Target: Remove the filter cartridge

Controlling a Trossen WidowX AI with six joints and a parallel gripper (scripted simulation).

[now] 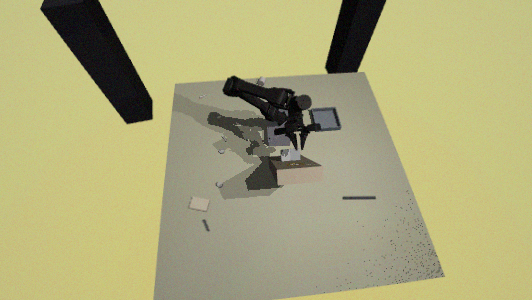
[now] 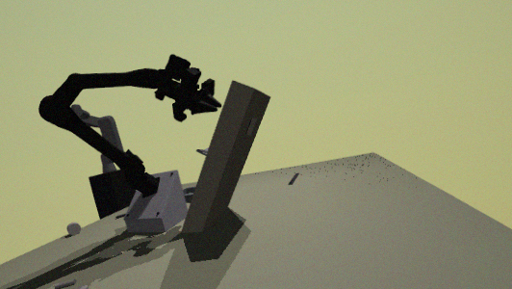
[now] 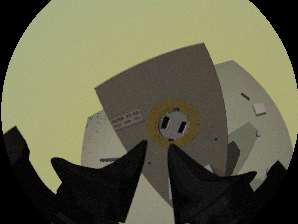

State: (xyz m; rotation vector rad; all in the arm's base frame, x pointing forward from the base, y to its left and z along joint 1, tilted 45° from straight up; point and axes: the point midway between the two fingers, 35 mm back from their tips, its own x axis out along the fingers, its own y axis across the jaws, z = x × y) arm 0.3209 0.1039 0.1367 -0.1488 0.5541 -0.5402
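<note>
The round filter cartridge lies 5 cm below my gripper tip, 5 cm ahead of it and 3 cm to the right of it. Also, from my gripper tip: cream tile: 48 cm to the right, 32 cm below, 2 cm ahead; dark-walled tray: 34 cm behind, 32 cm below, 31 cm to the left.
</note>
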